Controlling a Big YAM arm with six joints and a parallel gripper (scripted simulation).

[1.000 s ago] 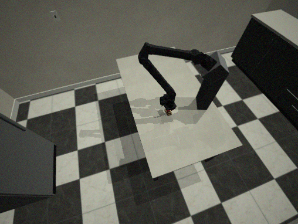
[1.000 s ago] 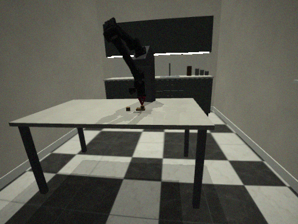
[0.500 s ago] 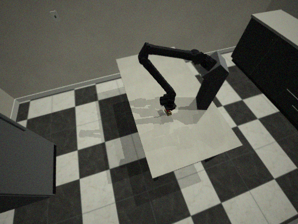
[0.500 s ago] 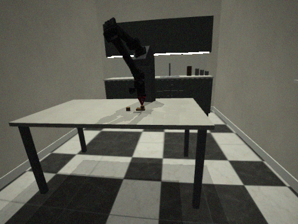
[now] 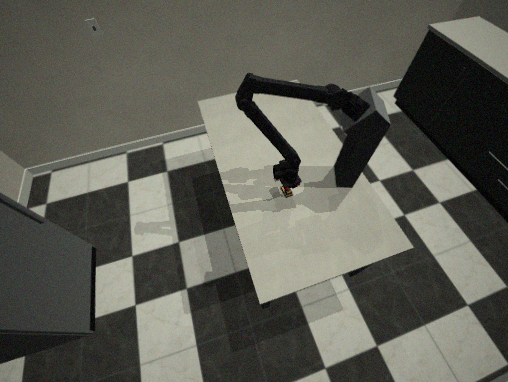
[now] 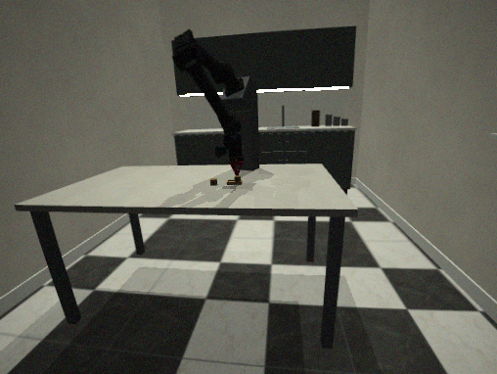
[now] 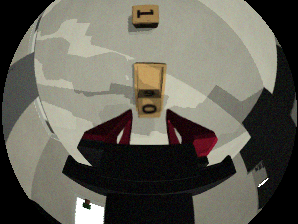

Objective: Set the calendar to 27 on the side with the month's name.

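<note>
My hand is 20 mm to the left of the wooden tray and 50 mm above it.
</note>
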